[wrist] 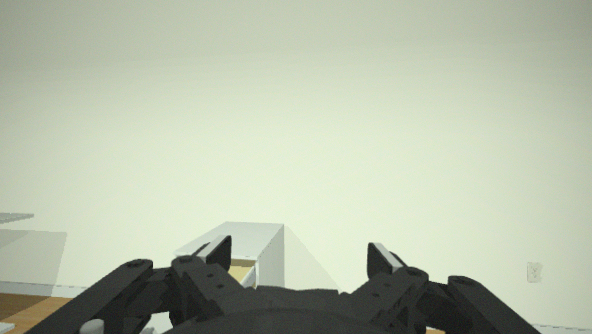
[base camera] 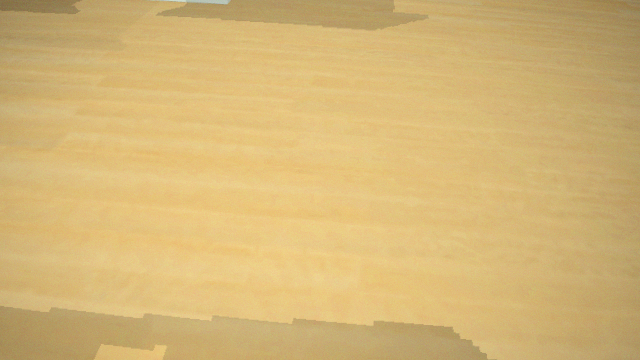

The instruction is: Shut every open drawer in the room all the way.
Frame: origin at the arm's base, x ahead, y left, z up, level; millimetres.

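Seen in the pictures: gripper, fingertip midpoint: (wrist: 298, 253).
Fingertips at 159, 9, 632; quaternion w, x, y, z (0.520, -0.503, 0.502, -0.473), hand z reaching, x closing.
A point is followed by its place in that frame, as x, y, z.
A white cabinet (wrist: 270, 260) @[1289, 236, 142] stands against the wall, low and left of centre in the wrist view. Below its top, a tan drawer interior (wrist: 241, 270) @[1096, 336, 175] with a white edge shows, so a drawer there appears open; the gripper's left finger and body hide most of it. My gripper (wrist: 298, 253) @[159, 9, 632] is open, with its two fingertips wide apart and nothing between them. It points toward the wall, and the cabinet is beyond it. No drawer can be made out in the base camera view.
A pale wall (wrist: 350, 150) @[1636, -236, 738] fills most of the wrist view, with an outlet (wrist: 534, 272) @[1558, -1300, 3] at the right. A grey-white ledge (wrist: 15, 217) @[1818, 2389, 198] shows at the left edge. In the base camera view, wooden floor (base camera: 320, 175) @[457, -4, -397] carries shadows, and a pale object (base camera: 207, 1) @[1096, 308, -391] shows at the top edge.
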